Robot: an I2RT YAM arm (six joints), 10 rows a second.
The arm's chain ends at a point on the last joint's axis. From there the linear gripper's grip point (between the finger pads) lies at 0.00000 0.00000 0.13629 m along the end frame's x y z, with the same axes.
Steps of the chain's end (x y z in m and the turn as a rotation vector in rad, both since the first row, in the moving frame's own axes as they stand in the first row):
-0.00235 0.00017 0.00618 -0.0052 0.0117 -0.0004
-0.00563 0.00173 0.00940 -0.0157 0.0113 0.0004
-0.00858 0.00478 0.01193 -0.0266 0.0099 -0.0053
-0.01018 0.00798 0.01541 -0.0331 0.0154 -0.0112
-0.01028 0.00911 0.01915 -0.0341 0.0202 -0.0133
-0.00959 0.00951 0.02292 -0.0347 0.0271 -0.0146
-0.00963 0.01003 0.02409 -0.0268 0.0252 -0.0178
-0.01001 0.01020 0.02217 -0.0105 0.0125 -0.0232
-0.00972 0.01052 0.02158 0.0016 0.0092 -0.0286
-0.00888 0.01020 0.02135 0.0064 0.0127 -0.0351
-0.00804 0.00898 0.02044 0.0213 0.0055 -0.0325
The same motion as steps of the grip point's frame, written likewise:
-0.00076 0.00088 0.00617 -0.0052 0.0117 -0.0004
-0.00409 0.00387 0.00937 -0.0157 0.0113 0.0004
-0.00722 0.00840 0.01188 -0.0266 0.0099 -0.0053
-0.00806 0.01248 0.01532 -0.0331 0.0154 -0.0112
-0.00750 0.01374 0.01904 -0.0341 0.0202 -0.0133
-0.00586 0.01421 0.02279 -0.0347 0.0271 -0.0146
-0.00616 0.01365 0.02400 -0.0268 0.0252 -0.0178
-0.00829 0.01161 0.02215 -0.0105 0.0125 -0.0232
-0.00847 0.01028 0.02157 0.0016 0.0092 -0.0286
-0.00716 0.00930 0.02134 0.0064 0.0127 -0.0351
-0.00734 0.00607 0.02041 0.0213 0.0055 -0.0325

